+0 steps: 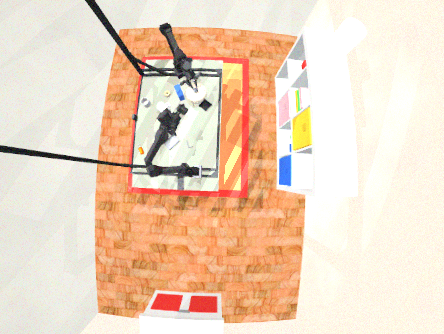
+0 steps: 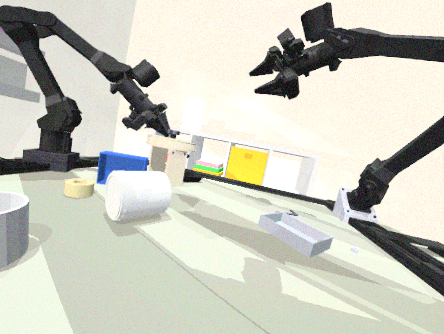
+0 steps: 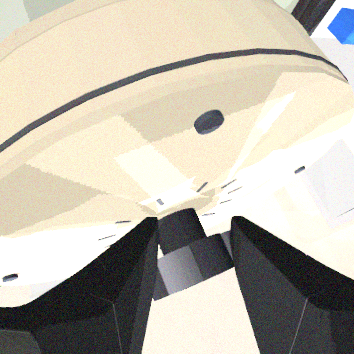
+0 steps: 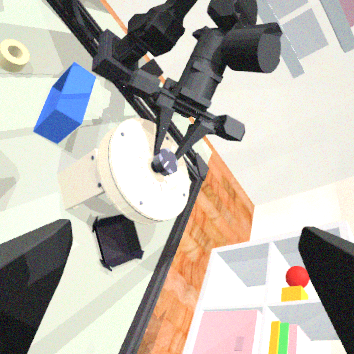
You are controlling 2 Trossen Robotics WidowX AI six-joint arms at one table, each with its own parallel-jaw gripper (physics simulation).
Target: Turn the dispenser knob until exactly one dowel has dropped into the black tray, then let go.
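Frame: origin at the left arm's base, x right, y ahead, z up, level; metres.
Seen in the pictures: left gripper, between the fingertips: (image 1: 195, 89) (image 2: 169, 135) (image 3: 193, 226); right gripper, between the fingertips: (image 2: 251, 82) (image 4: 188, 234); left arm's base, origin of its link: (image 1: 180, 69) (image 2: 54, 151) (image 4: 122, 54); right arm's base, origin of its link: (image 1: 196, 171) (image 2: 358, 202).
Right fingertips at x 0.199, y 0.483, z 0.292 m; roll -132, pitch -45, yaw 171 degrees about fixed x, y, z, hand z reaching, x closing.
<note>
Pixels of each thing's top centre, then the offset from my right fingertips to it. "pt": a spot on its surface instead.
- dispenser, centre of its top: (image 3: 173, 219) (image 4: 155, 166) (image 2: 173, 138) (image 1: 195, 91) dy -0.154, dx -0.184, dz -0.192 m
- dark ribbed knob, centre of its top: (image 3: 200, 282) (image 4: 169, 159) dy -0.154, dx -0.184, dz -0.164 m
- black tray, centre of its top: (image 4: 120, 238) (image 2: 189, 174) (image 1: 205, 104) dy -0.069, dx -0.211, dz -0.314 m
- blue bin, centre of its top: (image 4: 77, 90) (image 2: 125, 155) (image 1: 178, 90) dy -0.283, dx -0.081, dz -0.258 m
- white cylinder, a spot on its surface: (image 2: 140, 195) pt dy -0.239, dx +0.151, dz -0.287 m
- tan ring, centre of its top: (image 4: 14, 51) (image 2: 80, 181) dy -0.355, dx +0.013, dz -0.313 m
- grey open box, centre of its top: (image 2: 295, 224) (image 1: 171, 141) dy +0.050, dx +0.204, dz -0.314 m
The dispenser (image 1: 201, 96) (image 2: 175, 170) (image 3: 150, 105) (image 4: 127, 185) is a cream drum with a round face and a dark ribbed knob (image 3: 182, 270) (image 4: 166, 163) at its centre. My left gripper (image 2: 172, 134) (image 3: 193, 226) (image 4: 163, 158) is shut on the knob, one finger on each side of it. The black tray (image 1: 205, 104) (image 4: 119, 242) sits on the table beside the dispenser's foot; no dowel can be made out in it. My right gripper (image 2: 253, 83) (image 4: 188, 234) is open and empty, raised high above the table, away from the dispenser.
A blue bin (image 1: 179, 92) (image 2: 122, 167) (image 4: 65, 110) stands beside the dispenser. A white cylinder (image 2: 140, 195), a tan ring (image 2: 79, 181) (image 4: 24, 56) and a grey open box (image 2: 295, 234) lie on the table. A black frame rail (image 4: 165, 260) runs behind the tray.
</note>
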